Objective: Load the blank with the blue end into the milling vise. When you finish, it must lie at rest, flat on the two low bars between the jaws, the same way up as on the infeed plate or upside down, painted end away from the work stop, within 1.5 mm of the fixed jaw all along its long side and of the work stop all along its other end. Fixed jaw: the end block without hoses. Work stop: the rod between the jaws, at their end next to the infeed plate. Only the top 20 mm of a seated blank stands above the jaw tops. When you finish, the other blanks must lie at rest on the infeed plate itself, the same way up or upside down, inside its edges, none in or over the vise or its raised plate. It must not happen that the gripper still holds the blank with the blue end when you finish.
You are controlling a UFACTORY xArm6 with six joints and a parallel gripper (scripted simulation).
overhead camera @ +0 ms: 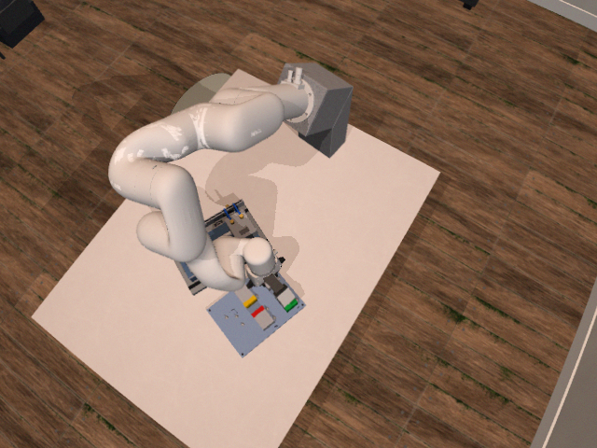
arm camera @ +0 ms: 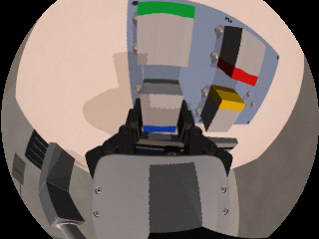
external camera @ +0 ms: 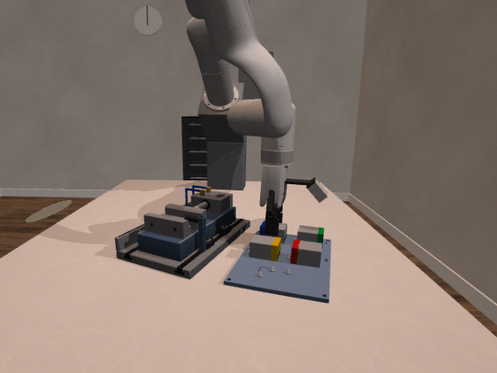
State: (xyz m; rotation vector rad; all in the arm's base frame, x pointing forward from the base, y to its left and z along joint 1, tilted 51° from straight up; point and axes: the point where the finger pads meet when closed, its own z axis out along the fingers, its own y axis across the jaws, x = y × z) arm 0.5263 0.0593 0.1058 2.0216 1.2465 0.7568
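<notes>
Now: the fixed jaw 20 mm ahead of my hand, 260 mm to the right of it and 30 mm above it. Round my hand: yellow-ended blank (70 mm ahead, 50 mm to the right, 20 mm below); blue-ended blank (20 mm below); green-ended blank (50 mm ahead, 70 mm to the left, 20 mm below).
</notes>
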